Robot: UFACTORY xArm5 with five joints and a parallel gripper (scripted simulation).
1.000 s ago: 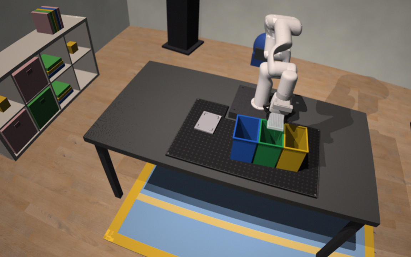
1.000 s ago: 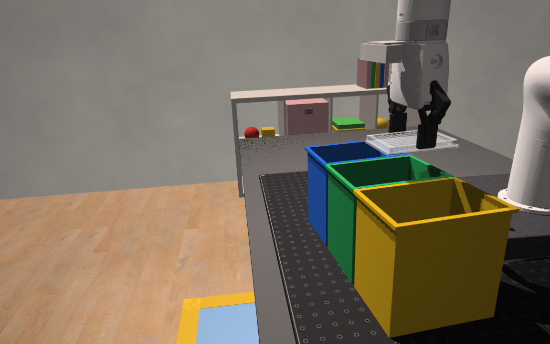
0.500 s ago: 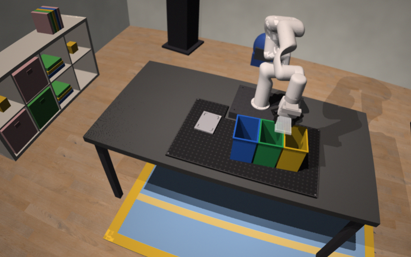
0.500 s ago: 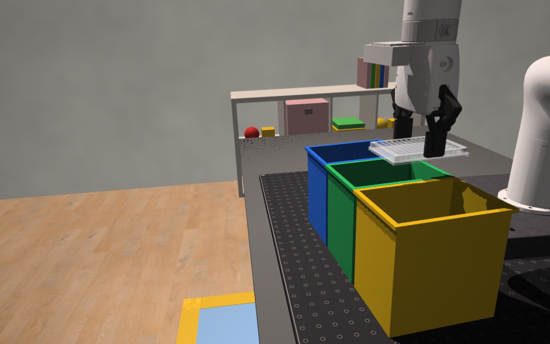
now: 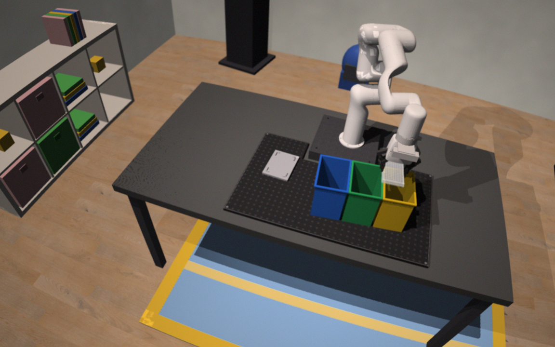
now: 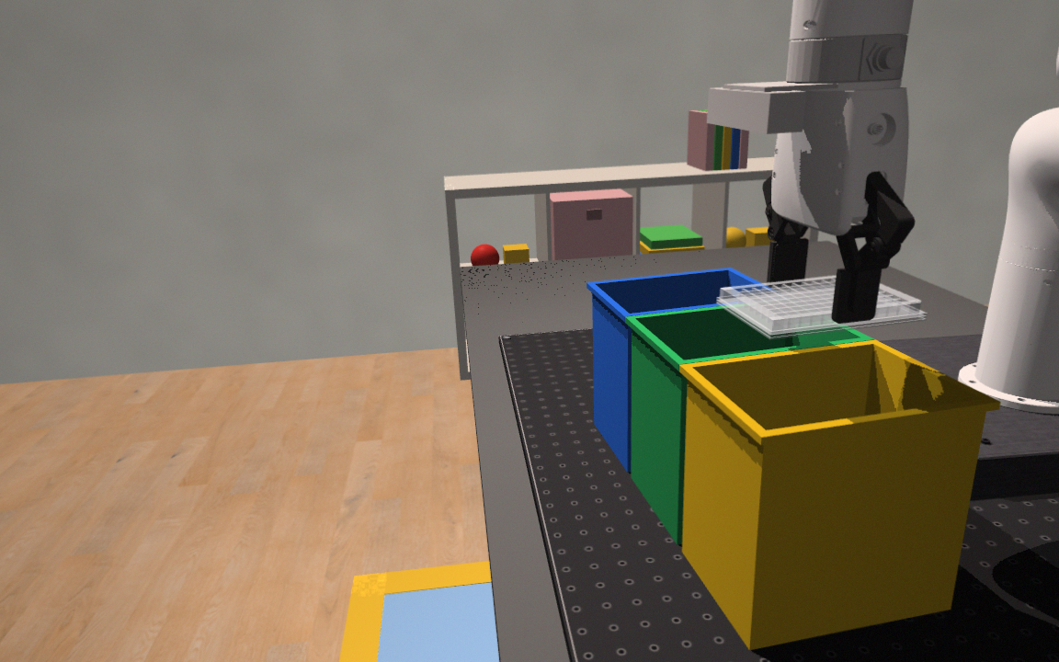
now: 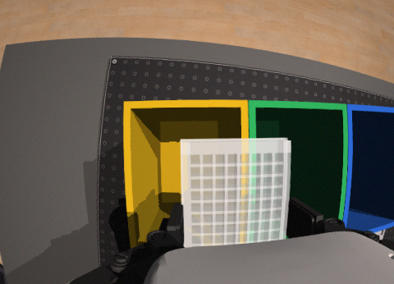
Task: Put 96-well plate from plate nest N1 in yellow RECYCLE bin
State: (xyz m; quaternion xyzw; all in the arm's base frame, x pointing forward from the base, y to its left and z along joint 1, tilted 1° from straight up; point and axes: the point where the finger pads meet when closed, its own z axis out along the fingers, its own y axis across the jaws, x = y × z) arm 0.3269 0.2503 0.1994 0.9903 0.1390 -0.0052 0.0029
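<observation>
My hand is 40 mm to the right of the yellow bin and 150 mm above it. The rest, counted from my hand: blue bin: 70 mm ahead, 210 mm to the right, 150 mm below; then green bin: 40 mm ahead, 80 mm to the right, 150 mm below; then white 96-well plate: 10 mm below.
</observation>
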